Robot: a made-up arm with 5 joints.
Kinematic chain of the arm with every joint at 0, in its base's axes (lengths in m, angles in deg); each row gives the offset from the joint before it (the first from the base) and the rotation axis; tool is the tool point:
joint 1: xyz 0 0 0.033 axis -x
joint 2: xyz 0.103 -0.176 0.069 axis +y
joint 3: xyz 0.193 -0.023 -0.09 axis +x
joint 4: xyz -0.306 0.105 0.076 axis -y
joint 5: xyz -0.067 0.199 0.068 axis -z
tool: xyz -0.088 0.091 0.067
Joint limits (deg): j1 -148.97..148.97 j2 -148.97..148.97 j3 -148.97..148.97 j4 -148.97..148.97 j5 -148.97..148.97
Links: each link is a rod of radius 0.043 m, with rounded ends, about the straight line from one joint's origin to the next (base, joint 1, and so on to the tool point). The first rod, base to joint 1, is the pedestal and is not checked.
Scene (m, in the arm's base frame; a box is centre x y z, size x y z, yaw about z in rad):
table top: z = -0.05
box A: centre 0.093 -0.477 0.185 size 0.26 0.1 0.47 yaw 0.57
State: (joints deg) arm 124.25 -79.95 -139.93 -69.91 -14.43
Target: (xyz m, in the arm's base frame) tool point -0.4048 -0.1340 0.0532
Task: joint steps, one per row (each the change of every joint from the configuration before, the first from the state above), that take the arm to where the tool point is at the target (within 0.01 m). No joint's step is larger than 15 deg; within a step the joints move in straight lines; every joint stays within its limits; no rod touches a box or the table.
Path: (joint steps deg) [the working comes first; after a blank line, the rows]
Joints at the target: 96.17 44.84 -101.96 -25.50 -17.69
Straight joint move there: touches box A.

1: 2.71 12.51 -2.26 0.39 0.89
2: 2.70 12.51 -2.26 0.38 0.88
3: 2.71 12.52 -2.26 0.39 0.89
4: 2.70 12.51 -2.26 0.39 0.89
5: -6.48 12.46 7.84 7.14 -1.14
6: -6.49 12.45 7.83 7.14 -1.13
7: -6.48 12.46 7.84 7.15 -1.13
8: -6.48 12.45 7.83 7.14 -1.14
9: -6.49 12.46 7.84 7.14 -1.13
10: -6.48 12.46 7.83 7.15 -1.14

